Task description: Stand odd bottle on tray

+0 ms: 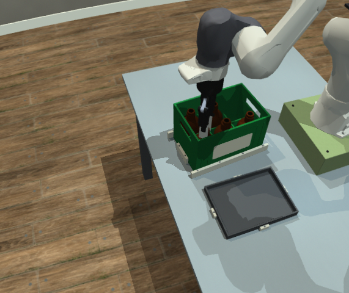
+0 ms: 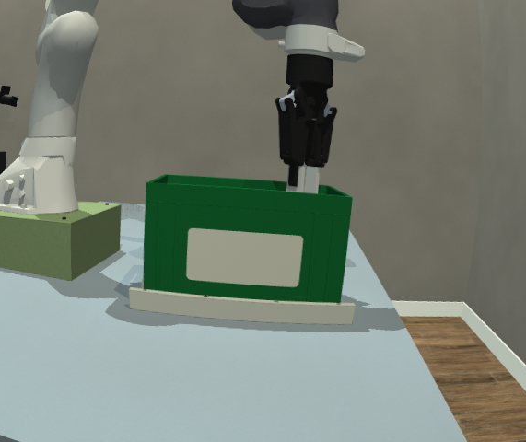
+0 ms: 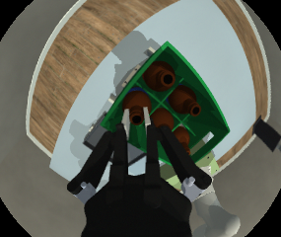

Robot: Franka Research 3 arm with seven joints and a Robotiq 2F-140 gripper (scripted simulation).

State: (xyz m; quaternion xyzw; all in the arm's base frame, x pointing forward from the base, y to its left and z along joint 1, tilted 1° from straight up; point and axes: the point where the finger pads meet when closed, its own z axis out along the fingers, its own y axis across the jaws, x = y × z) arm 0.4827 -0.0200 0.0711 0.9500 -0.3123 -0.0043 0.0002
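The green crate is 9 cm below my hand, 8 cm behind it and 6 cm to the right of it. Also, from my hand: dark tray: 21 cm to the left, 16 cm below, 10 cm behind; bottle: 10 cm to the right, 9 cm below, 7 cm behind.
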